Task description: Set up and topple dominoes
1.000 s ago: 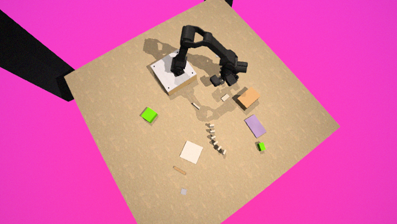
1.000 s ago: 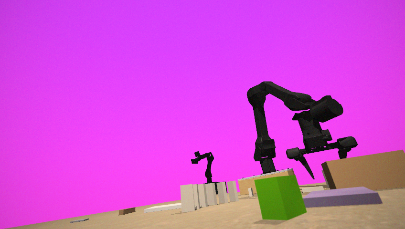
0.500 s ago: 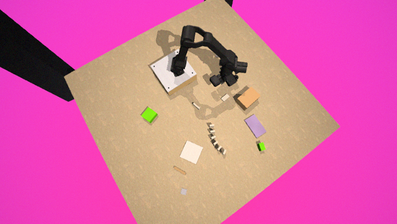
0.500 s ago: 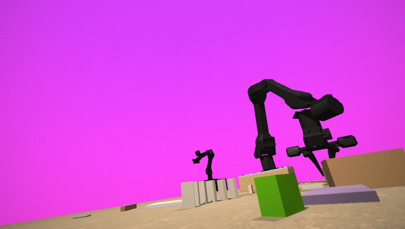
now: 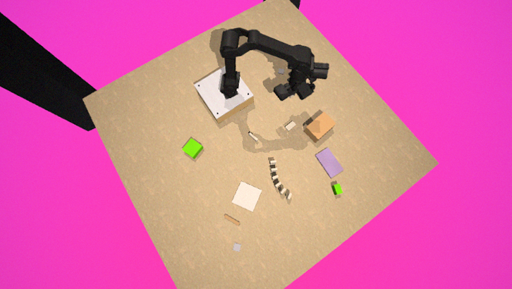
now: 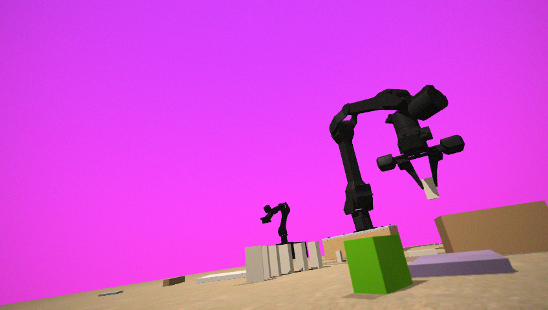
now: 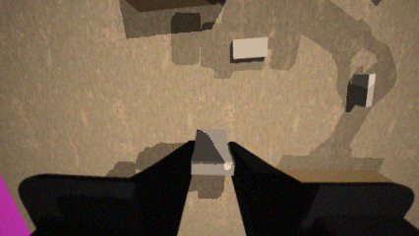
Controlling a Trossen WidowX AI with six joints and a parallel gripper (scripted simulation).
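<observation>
Right now my gripper tip is 170 mm short of the orange box, 70 mm to the right of it and 110 mm above it. The rest, counted from my gripper tip: white tile 300 mm ahead, 380 mm to the right, 130 mm below; purple slab 330 mm ahead, 30 mm to the left, 130 mm below; small green cube 460 mm ahead, 10 mm to the right, 120 mm below.
</observation>
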